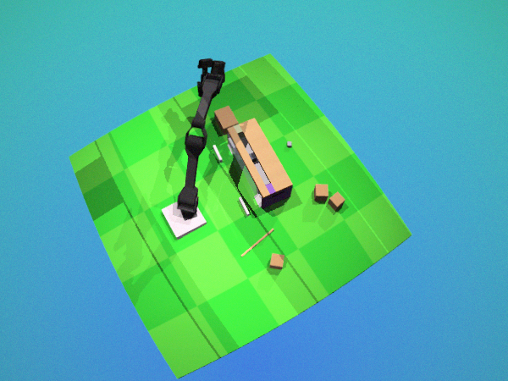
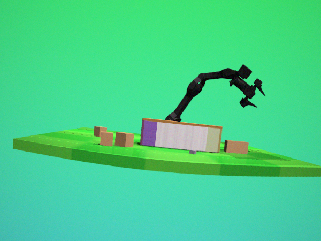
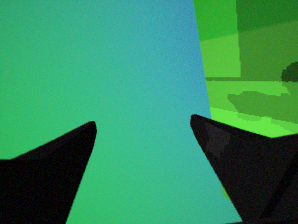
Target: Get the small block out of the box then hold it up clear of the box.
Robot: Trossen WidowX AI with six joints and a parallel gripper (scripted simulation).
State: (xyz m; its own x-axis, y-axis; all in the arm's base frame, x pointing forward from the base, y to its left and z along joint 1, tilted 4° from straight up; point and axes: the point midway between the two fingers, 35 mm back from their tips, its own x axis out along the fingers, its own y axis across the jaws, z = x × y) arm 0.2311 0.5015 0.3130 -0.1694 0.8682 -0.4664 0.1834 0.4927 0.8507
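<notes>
The dark grey block lies 110 mm ahead of my gripper tip, 420 mm to the right of it and 210 mm below it. The rest, counted from my gripper tip: tiny grey piece 320 mm ahead, 370 mm to the right, 290 mm below; then thin stick 10 mm behind, 770 mm to the right, 290 mm below; then box 90 mm ahead, 440 mm to the right, 230 mm below.
</notes>
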